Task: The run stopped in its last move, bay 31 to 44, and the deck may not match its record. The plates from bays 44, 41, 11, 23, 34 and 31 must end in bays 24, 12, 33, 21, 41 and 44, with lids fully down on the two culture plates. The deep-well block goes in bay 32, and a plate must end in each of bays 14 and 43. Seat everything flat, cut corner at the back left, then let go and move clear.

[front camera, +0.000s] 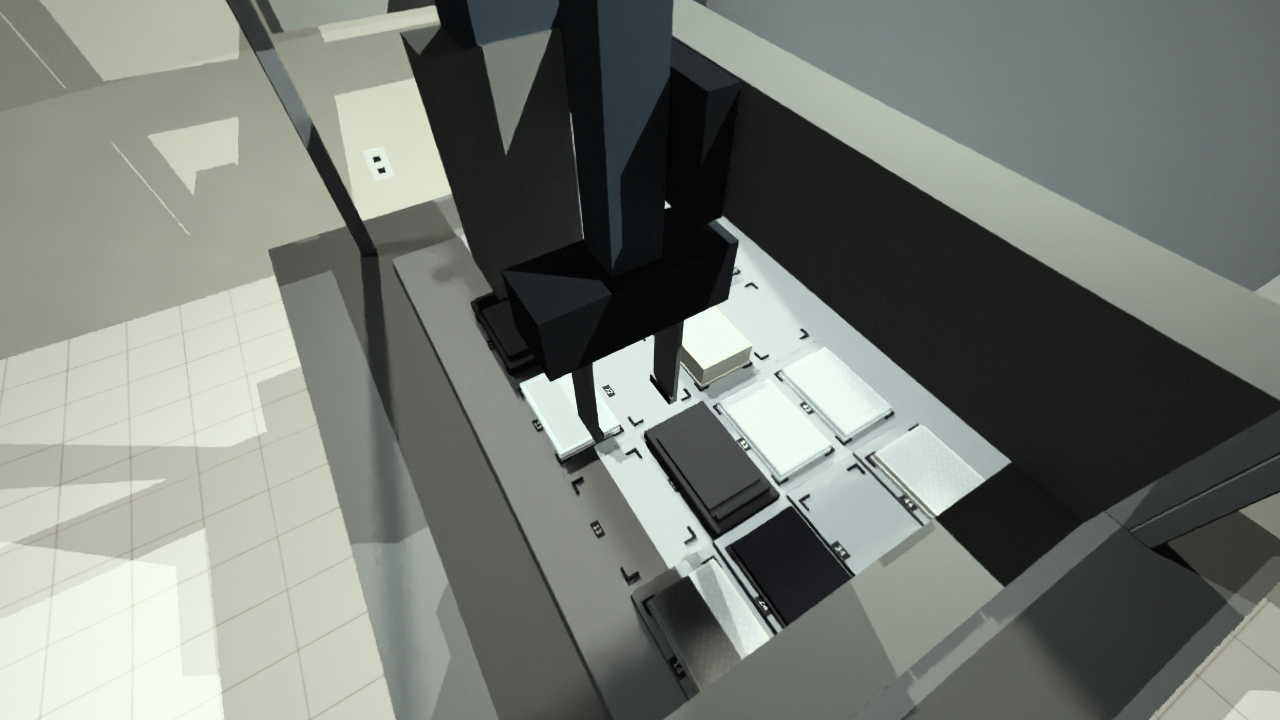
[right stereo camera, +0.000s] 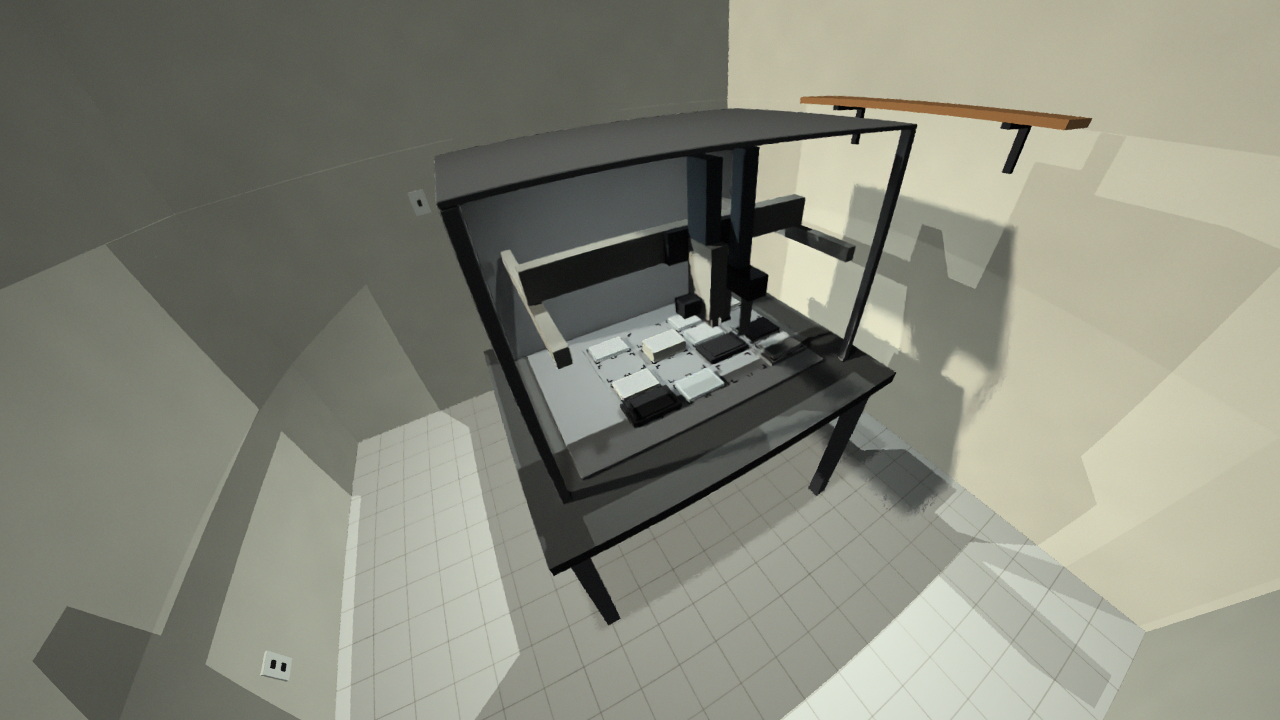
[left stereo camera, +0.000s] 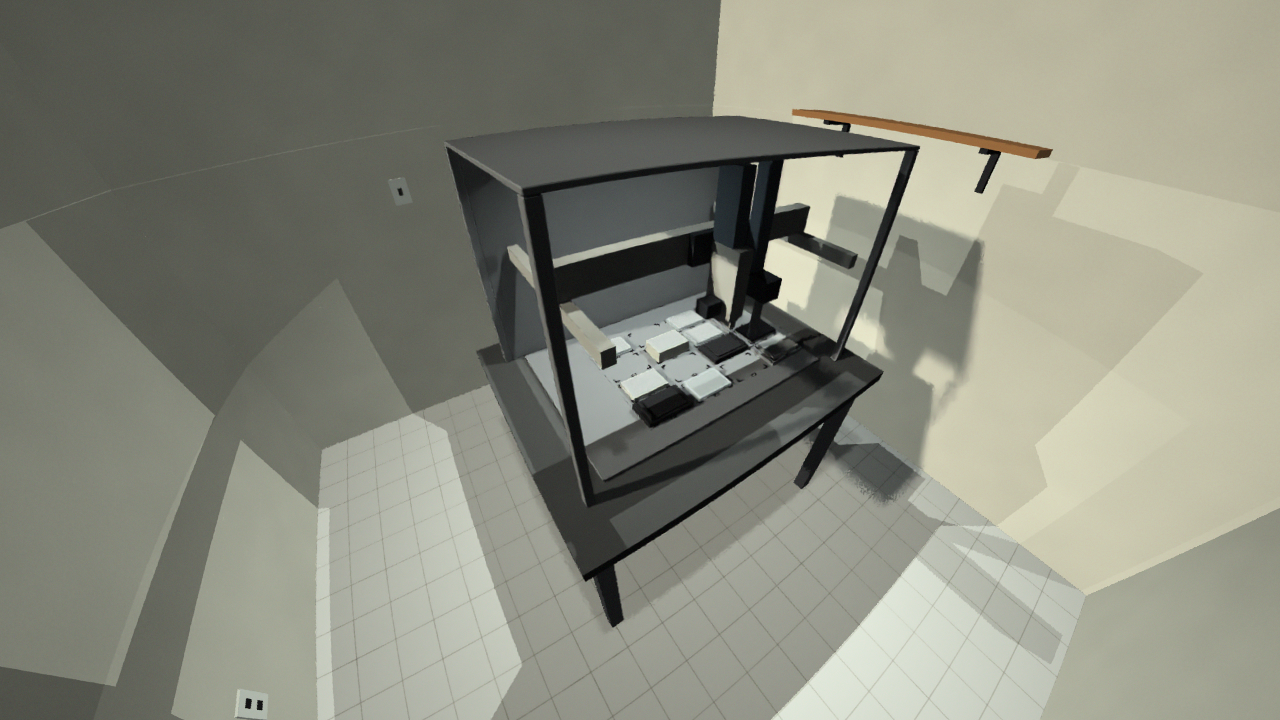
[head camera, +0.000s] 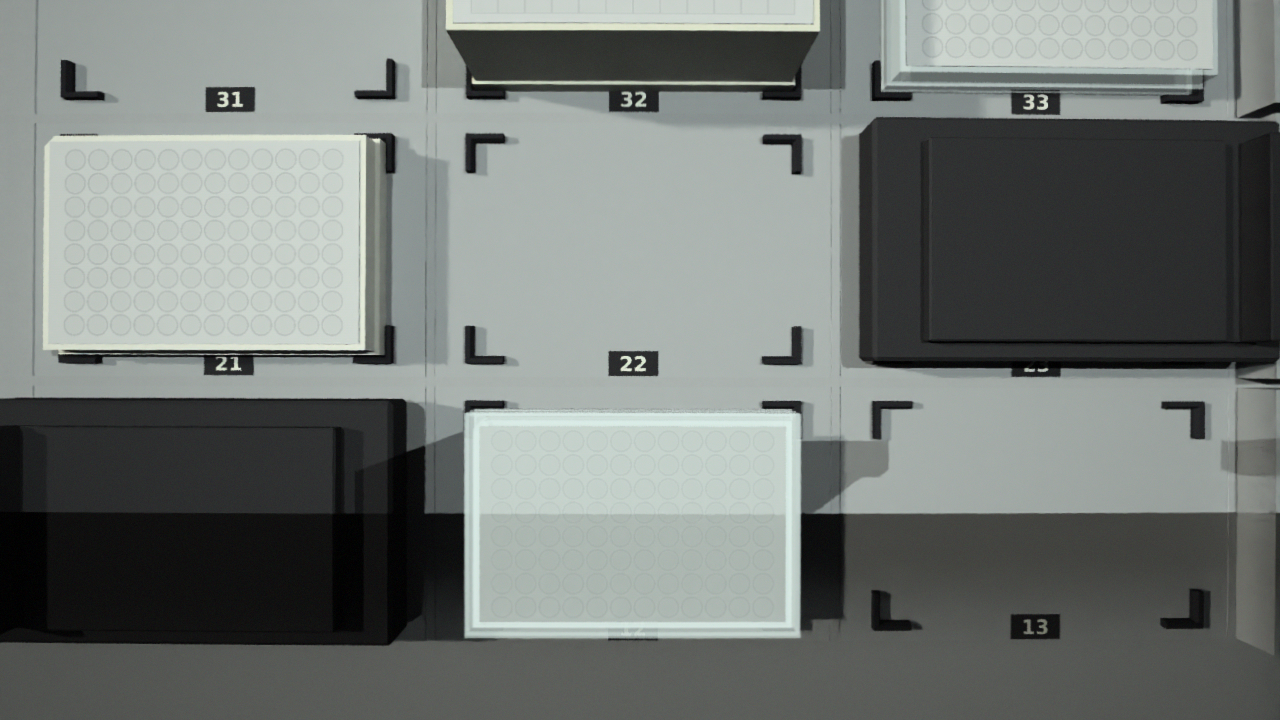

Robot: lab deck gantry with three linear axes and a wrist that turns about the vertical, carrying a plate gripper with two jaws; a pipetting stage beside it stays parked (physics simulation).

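Places are measured from the robot's base along level axes (x left, y back, z up), in metres.
Pixels of known places: gripper, fingertip midpoint: (front camera: 628, 408) (right stereo camera: 733, 327) (left stereo camera: 741, 328); robot's base, origin of the base link: (front camera: 478, 316) (right stereo camera: 639, 426) (left stereo camera: 654, 425) (head camera: 73, 617).
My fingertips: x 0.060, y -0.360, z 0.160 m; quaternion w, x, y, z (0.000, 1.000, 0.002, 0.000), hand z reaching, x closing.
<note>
For each thing: its top centre in the pictures, then the offset to it from my fingertips. "*": a spot on its surface instead.
- pale plate, middle of its top: (front camera: 941, 478) dz -0.131, dx +0.304, dy -0.196 m
- cream deep-well block, middle of its top: (front camera: 701, 327) (right stereo camera: 663, 340) (left stereo camera: 667, 340) dz -0.118, dx +0.197, dy +0.132 m
- cream plate, middle of its top: (head camera: 203, 242) (left stereo camera: 644, 382) (right stereo camera: 635, 382) dz -0.146, dx +0.090, dy +0.296 m
- clear-lidded plate, middle of its top: (head camera: 632, 526) (front camera: 568, 403) (right stereo camera: 699, 382) (left stereo camera: 707, 382) dz -0.144, dx -0.017, dy +0.132 m
- clear-edged plate, middle of its top: (front camera: 773, 422) (right stereo camera: 702, 331) (left stereo camera: 702, 332) dz -0.146, dx +0.197, dy -0.032 m
- bay 43, surface spot: (front camera: 836, 391) * dz -0.146, dx +0.301, dy -0.038 m
- bay 14, surface spot: (front camera: 698, 631) * dz -0.131, dx -0.031, dy -0.183 m
- bay 41, surface spot: (right stereo camera: 608, 349) * dz -0.146, dx +0.292, dy +0.300 m
- bay 23, middle of its top: (head camera: 1106, 232) (front camera: 710, 456) (right stereo camera: 722, 342) (left stereo camera: 724, 342) dz -0.129, dx +0.091, dy -0.036 m
- bay 11, middle of its top: (head camera: 156, 532) (front camera: 516, 316) (right stereo camera: 650, 400) (left stereo camera: 663, 400) dz -0.129, dx -0.016, dy +0.300 m
My gripper (front camera: 630, 416) hangs over the deck with its two jaws apart and no plate between them; it is not in the head view. A pale plate (front camera: 926, 465) lies in bay 44. The cream deep-well block (front camera: 716, 347) (head camera: 631, 58) stands in bay 32. A cream plate (head camera: 205, 241) is in bay 21, cut corner back left. A clear-lidded plate (front camera: 565, 413) (head camera: 631, 523) is in bay 12. Another clear-edged plate (front camera: 774, 425) (head camera: 1056, 35) is in bay 33. Plates also lie in bay 43 (front camera: 836, 391), bay 24 (black) (front camera: 789, 564), bay 14 (front camera: 698, 631) and bay 41 (right stereo camera: 608, 349).
Black stepped blocks stand in bay 23 (front camera: 711, 465) (head camera: 1078, 237) and bay 11 (head camera: 179, 528). The grey pipetting stage (front camera: 510, 161) (right stereo camera: 708, 277) stands beside my gripper column. The frame's pale beam (front camera: 904, 600) crosses the near right side. Shadow covers the front of the deck.
</note>
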